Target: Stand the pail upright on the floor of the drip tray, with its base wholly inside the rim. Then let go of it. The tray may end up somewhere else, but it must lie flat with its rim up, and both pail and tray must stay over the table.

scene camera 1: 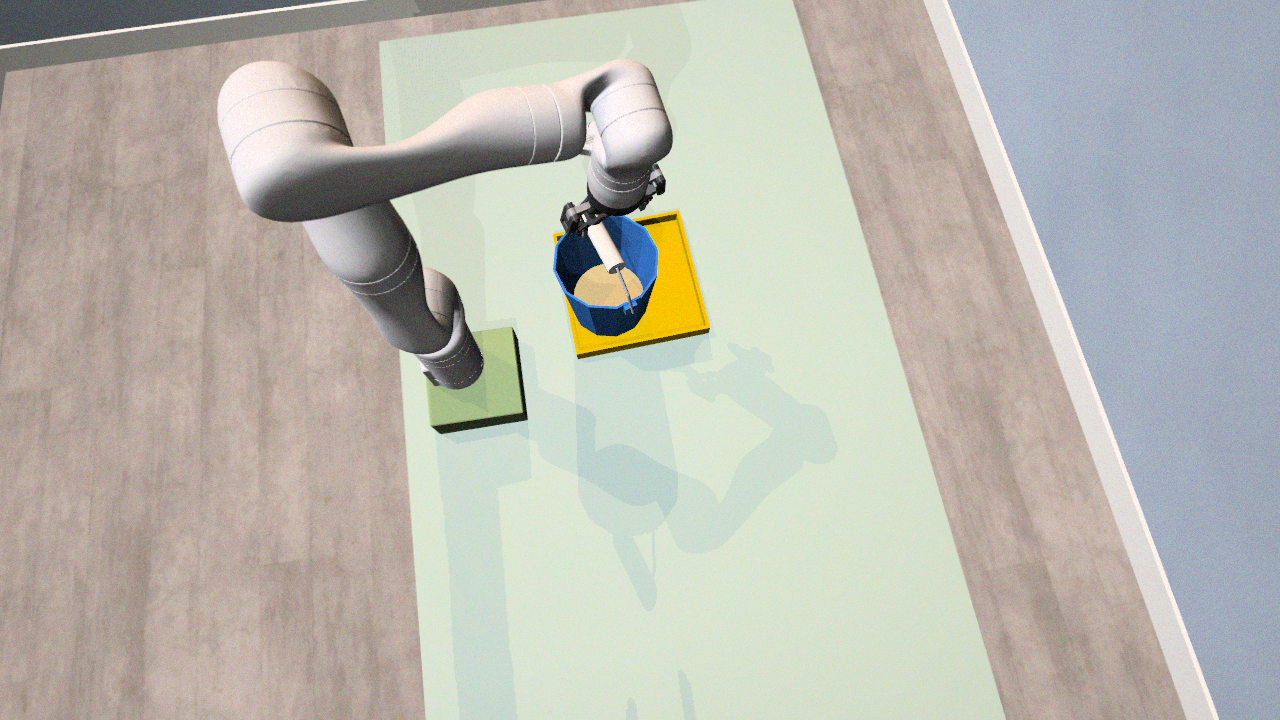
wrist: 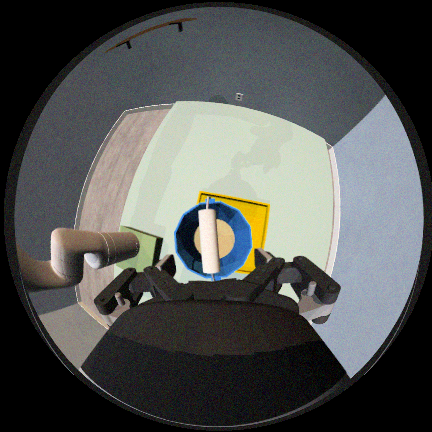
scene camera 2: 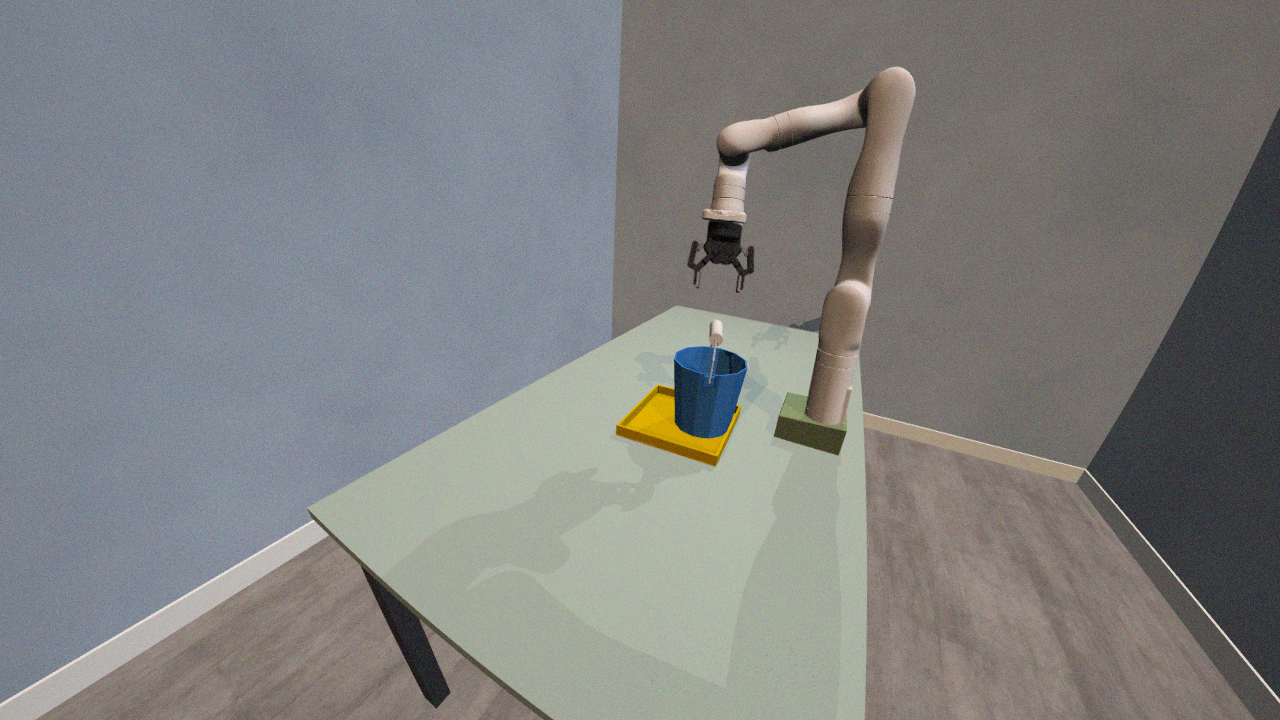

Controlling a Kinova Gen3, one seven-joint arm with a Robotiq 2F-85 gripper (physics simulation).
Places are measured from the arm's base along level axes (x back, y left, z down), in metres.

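Where they show: gripper, fingertip midpoint: point(scene camera 1: 610, 217) point(wrist: 213, 260) point(scene camera 2: 717, 290); arm's base at its link origin: point(scene camera 1: 457, 363) point(wrist: 128, 244) point(scene camera 2: 823, 415).
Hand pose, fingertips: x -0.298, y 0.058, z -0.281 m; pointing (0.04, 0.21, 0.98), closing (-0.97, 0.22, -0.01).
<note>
Each offset is from my fingertips to the top centre of the thing. Level surfaces: height alone.
The blue pail point(scene camera 1: 608, 318) point(scene camera 2: 707, 402) point(wrist: 243, 235) stands upright on the yellow drip tray @[dx -0.037, dy +0.041, dz +0.319 m] point(scene camera 1: 684, 286) point(scene camera 2: 648, 420) point(wrist: 258, 220), towards the tray side nearer the arm's base. Its base looks inside the rim and close to that side; the pail hides part of the rim there. The tray lies flat, rim up, on the table. The pail's white handle grip @[dx +0.013, dy +0.016, dz +0.080 m] point(scene camera 1: 605, 248) point(scene camera 2: 716, 331) point(wrist: 209, 240) stands raised above the opening. My gripper point(scene camera 2: 718, 287) point(wrist: 213, 260) is wide open and empty, above the grip and apart from it. In scene camera 1 the wrist partly hides the fingers.
The arm stands on a green block point(scene camera 1: 492, 385) point(scene camera 2: 810, 425) point(wrist: 145, 248), beside the tray and near a long edge of the pale green table @[dz +0.347 m] point(scene camera 1: 760, 582) point(scene camera 2: 572, 573) point(wrist: 210, 135). The pail's rim and raised handle lie below the fingers.
</note>
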